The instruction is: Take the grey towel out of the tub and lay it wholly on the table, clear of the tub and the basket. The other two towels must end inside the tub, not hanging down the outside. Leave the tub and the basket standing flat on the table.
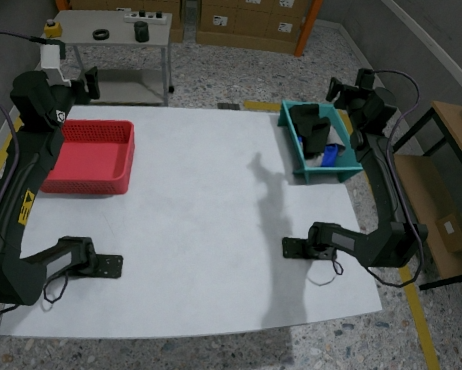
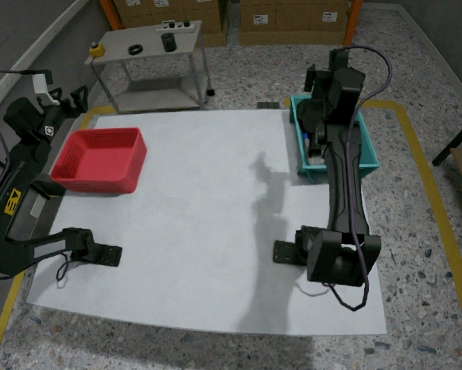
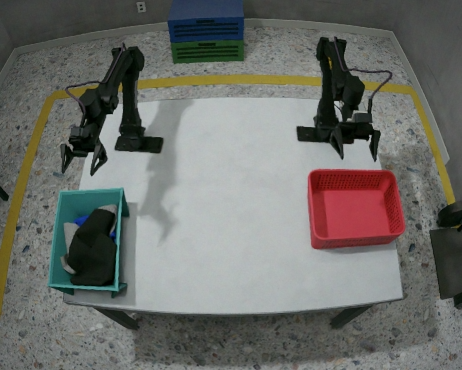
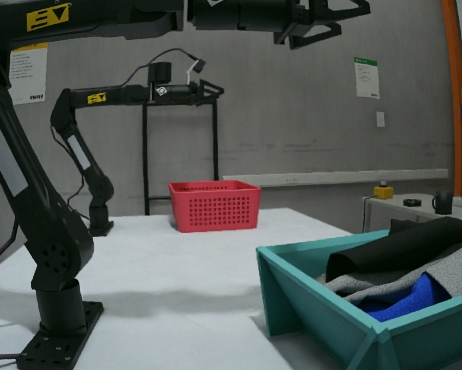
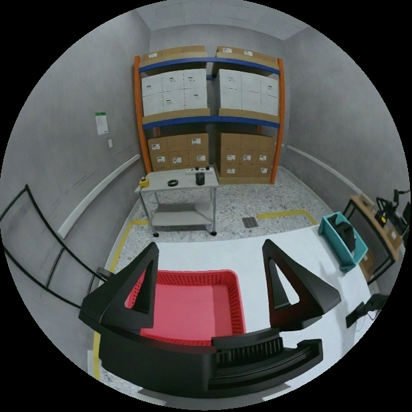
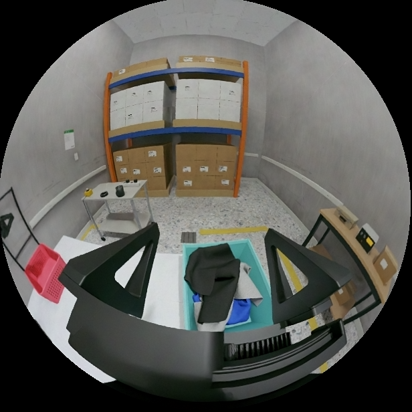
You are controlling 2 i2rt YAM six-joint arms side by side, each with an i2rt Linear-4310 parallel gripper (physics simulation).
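Observation:
The teal tub (image 1: 327, 172) (image 3: 87, 191) stands flat on the table. Inside it, a black towel (image 3: 92, 250) (image 4: 400, 247) (image 6: 215, 270) lies on top, over the grey towel (image 4: 445, 270) (image 6: 247, 283) and the blue towel (image 4: 410, 300) (image 6: 240, 311). Parts of the grey and blue towels are hidden under the black one. The red basket (image 1: 85, 186) (image 4: 215, 210) stands flat and empty across the table. My right gripper (image 3: 78, 172) (image 6: 213, 232) is open and empty, high above the tub's near area. My left gripper (image 3: 359, 158) (image 5: 210, 246) is open and empty, raised near the basket.
The white table (image 1: 200, 210) lies between the tub and the basket. The tub stands close to the table's side edge. A grey cart (image 1: 110, 25) stands on the floor behind the table, and a wooden shelf (image 6: 332, 216) stands beyond the tub's side.

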